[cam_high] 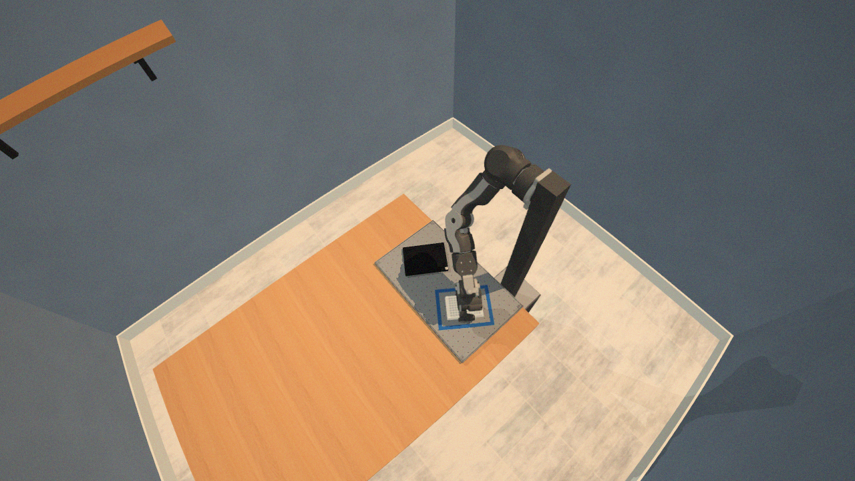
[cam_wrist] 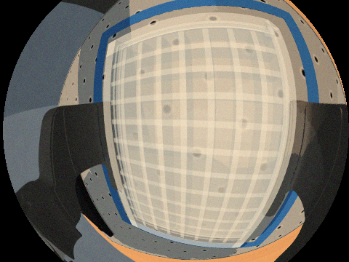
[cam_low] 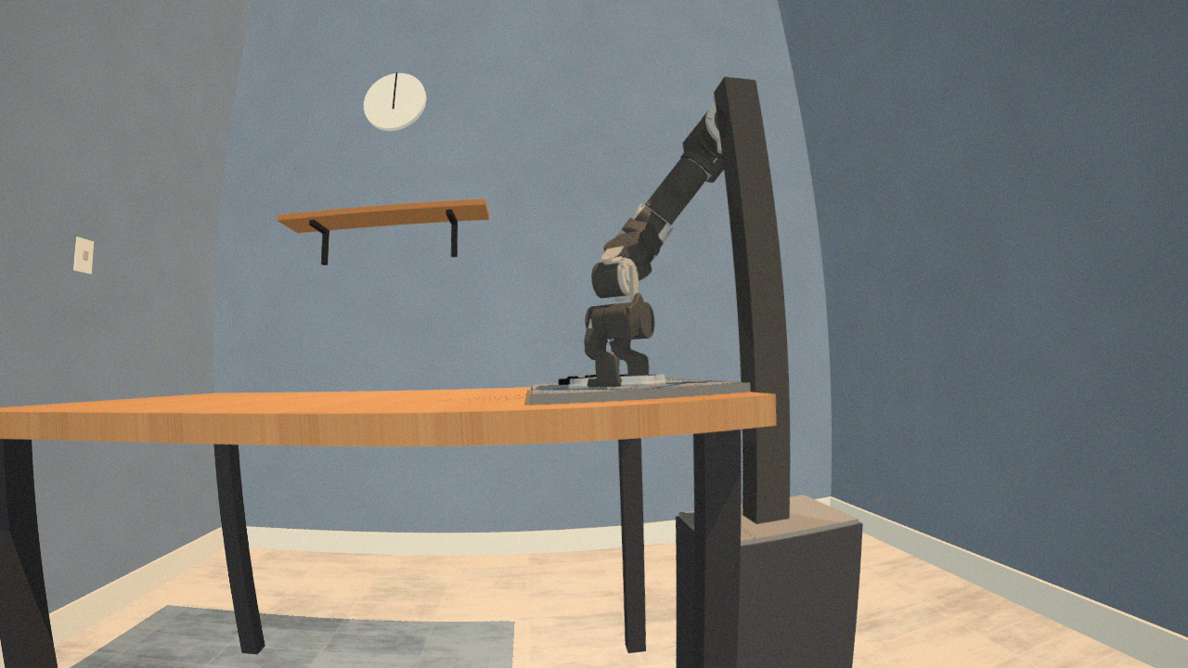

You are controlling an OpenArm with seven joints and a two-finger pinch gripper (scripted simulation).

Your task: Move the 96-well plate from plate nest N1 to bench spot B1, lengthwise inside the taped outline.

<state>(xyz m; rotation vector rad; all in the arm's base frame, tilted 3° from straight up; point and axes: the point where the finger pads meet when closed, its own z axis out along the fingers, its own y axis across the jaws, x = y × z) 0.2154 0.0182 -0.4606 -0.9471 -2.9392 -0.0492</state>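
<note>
Right now the 96-well plate is right at my hand. Round my hand: black plate nest 2 cm behind, 24 cm to the right.
</note>
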